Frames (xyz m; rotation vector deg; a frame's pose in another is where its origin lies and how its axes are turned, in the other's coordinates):
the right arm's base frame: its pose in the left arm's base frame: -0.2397 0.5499 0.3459 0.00 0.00 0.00
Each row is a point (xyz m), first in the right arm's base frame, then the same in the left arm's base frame.
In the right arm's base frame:
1: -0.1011 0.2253 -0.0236
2: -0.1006 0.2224 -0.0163
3: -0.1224 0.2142 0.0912
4: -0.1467 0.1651 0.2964
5: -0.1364 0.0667 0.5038
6: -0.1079 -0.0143 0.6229
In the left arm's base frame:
1: -0.3408 0.7752 0.3223
2: -0.3403 0.7723 0.3296
3: -0.3621 0.7641 0.4371
4: -0.3864 0.7150 0.6423
5: -0.3761 0.6166 0.8497
6: -0.3476 0.5356 0.9688

